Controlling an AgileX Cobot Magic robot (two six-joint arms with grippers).
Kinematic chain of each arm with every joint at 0, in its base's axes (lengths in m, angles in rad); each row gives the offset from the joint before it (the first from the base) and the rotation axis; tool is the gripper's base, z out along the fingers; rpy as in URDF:
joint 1: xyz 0 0 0.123 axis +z
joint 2: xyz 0 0 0 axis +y
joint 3: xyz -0.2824 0 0.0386 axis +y
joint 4: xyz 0.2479 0 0.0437 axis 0.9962 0 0.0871
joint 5: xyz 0 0 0 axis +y
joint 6: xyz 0.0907 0 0.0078 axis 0.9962 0 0.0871
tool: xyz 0 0 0 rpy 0 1.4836 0
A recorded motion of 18 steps. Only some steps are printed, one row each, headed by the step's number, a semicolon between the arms.
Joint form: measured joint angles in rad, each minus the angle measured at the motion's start. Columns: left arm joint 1, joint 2, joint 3, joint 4, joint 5, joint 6; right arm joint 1, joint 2, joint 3, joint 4, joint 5, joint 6.
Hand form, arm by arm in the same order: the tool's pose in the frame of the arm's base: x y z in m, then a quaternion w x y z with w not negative. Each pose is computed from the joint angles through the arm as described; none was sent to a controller.
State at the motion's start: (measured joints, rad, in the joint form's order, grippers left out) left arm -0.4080 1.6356 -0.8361 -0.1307 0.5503 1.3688; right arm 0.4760 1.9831 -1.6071 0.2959 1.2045 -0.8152
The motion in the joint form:
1: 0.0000 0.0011 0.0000 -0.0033 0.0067 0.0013; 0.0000 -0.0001 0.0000 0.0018 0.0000 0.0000
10: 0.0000 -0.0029 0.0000 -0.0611 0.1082 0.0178; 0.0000 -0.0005 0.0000 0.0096 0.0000 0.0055
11: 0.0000 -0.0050 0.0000 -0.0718 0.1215 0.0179; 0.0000 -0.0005 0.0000 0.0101 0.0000 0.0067
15: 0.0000 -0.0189 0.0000 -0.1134 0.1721 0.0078; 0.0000 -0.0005 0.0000 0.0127 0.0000 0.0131
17: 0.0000 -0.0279 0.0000 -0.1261 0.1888 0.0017; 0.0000 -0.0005 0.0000 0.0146 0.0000 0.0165
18: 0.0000 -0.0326 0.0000 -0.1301 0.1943 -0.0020; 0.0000 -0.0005 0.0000 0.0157 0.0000 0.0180
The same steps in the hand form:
1: 0.2620 -0.1203 0.1681 0.15248 0.73394 0.66118 0.03053; 0.3469 0.2069 0.2287 0.06151 -0.55647 0.81801 0.13192
10: 0.2523 -0.1206 0.1674 0.11998 0.73076 0.67192 -0.01083; 0.3466 0.2075 0.2291 0.06193 -0.55290 0.81979 0.13567
11: 0.2509 -0.1209 0.1678 0.11703 0.72874 0.67449 -0.01719; 0.3466 0.2075 0.2291 0.06188 -0.55232 0.82014 0.13594
15: 0.2452 -0.1219 0.1713 0.10867 0.71717 0.68713 -0.04150; 0.3465 0.2077 0.2292 0.06164 -0.54924 0.82199 0.13734
17: 0.2432 -0.1221 0.1737 0.10773 0.71266 0.69148 -0.04864; 0.3465 0.2078 0.2292 0.06154 -0.54751 0.82299 0.13832
18: 0.2424 -0.1221 0.1750 0.10814 0.71064 0.69334 -0.05071; 0.3464 0.2079 0.2292 0.06152 -0.54671 0.82343 0.13888

